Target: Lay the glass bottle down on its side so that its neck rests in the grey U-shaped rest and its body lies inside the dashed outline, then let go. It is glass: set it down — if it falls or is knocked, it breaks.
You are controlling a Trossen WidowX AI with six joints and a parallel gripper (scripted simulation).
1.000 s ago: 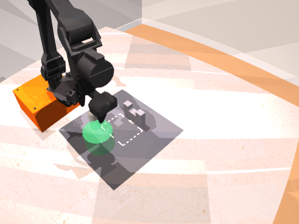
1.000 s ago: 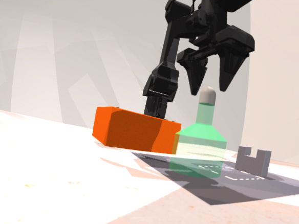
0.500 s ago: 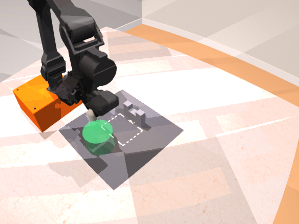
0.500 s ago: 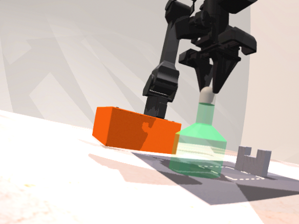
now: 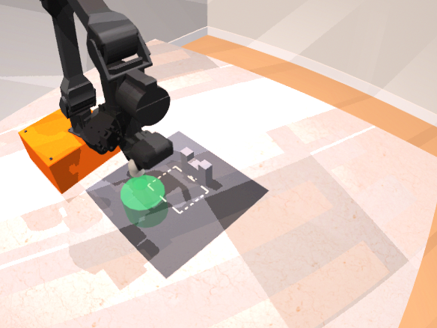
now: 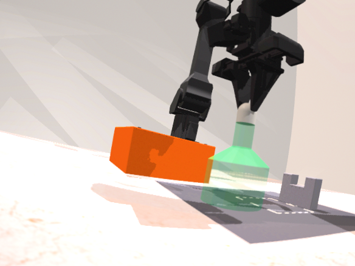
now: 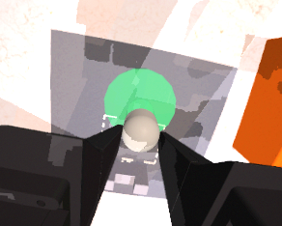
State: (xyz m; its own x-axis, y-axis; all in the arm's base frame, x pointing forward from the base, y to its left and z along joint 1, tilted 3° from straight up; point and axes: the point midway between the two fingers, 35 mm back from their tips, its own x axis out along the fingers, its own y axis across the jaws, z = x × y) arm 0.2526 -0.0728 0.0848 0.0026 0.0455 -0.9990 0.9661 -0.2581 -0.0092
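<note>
My gripper tip is now 50 mm above the green glass bottle. Also, from my gripper tip: dark grey mat (150 mm below, 80 mm to the left, 20 mm ahead).
</note>
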